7 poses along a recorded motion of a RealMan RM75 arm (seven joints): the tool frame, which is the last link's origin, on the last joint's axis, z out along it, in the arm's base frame.
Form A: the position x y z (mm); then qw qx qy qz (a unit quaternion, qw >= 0).
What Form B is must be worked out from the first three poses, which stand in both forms.
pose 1, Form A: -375 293 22 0.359 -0.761 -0.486 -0.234
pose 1, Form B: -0.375 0.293 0.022 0.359 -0.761 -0.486 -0.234
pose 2, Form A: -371 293 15 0.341 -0.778 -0.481 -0.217
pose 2, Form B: -0.371 0.293 0.015 0.341 -0.778 -0.481 -0.217
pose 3, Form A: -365 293 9 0.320 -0.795 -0.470 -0.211
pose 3, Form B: -0.365 0.293 0.009 0.320 -0.795 -0.470 -0.211
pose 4, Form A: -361 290 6 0.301 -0.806 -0.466 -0.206
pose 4, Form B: -0.361 0.290 0.006 0.301 -0.806 -0.466 -0.206
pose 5, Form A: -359 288 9 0.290 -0.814 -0.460 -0.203
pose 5, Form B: -0.359 0.288 0.009 0.290 -0.814 -0.460 -0.203
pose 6, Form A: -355 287 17 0.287 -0.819 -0.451 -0.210
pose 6, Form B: -0.355 0.287 0.017 0.287 -0.819 -0.451 -0.210
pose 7, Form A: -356 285 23 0.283 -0.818 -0.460 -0.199
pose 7, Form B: -0.356 0.285 0.023 0.283 -0.818 -0.460 -0.199
